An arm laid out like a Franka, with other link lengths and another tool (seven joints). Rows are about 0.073 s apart.
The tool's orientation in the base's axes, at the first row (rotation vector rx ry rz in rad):
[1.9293, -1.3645, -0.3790]
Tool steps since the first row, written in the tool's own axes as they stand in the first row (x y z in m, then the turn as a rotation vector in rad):
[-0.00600, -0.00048, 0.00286, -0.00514, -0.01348, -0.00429]
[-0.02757, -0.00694, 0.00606, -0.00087, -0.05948, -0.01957]
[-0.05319, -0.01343, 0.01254, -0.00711, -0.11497, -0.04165]
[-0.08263, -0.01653, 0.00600, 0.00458, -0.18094, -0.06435]
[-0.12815, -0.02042, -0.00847, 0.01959, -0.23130, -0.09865]
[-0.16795, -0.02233, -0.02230, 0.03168, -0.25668, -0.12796]
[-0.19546, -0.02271, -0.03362, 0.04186, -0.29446, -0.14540]
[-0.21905, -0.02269, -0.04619, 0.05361, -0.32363, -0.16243]
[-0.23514, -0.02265, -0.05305, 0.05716, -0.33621, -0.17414]
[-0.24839, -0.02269, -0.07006, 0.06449, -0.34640, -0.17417]
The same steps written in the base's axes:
[-0.00377, 0.00439, -0.00331, 0.00988, 0.00861, -0.00740]
[-0.00975, 0.02373, -0.01367, 0.05254, 0.01854, -0.02859]
[-0.01931, 0.04545, -0.02698, 0.10175, 0.04225, -0.05352]
[-0.02477, 0.07516, -0.02957, 0.16561, 0.05177, -0.08243]
[-0.03117, 0.12265, -0.02992, 0.22709, 0.06018, -0.09179]
[-0.03709, 0.16439, -0.02837, 0.26718, 0.06504, -0.08746]
[-0.04075, 0.19376, -0.02542, 0.30782, 0.06908, -0.10037]
[-0.04238, 0.22002, -0.02067, 0.34290, 0.07008, -0.10724]
[-0.04456, 0.23725, -0.01860, 0.36010, 0.07359, -0.10744]
[-0.03938, 0.25590, -0.00911, 0.37002, 0.06871, -0.11338]

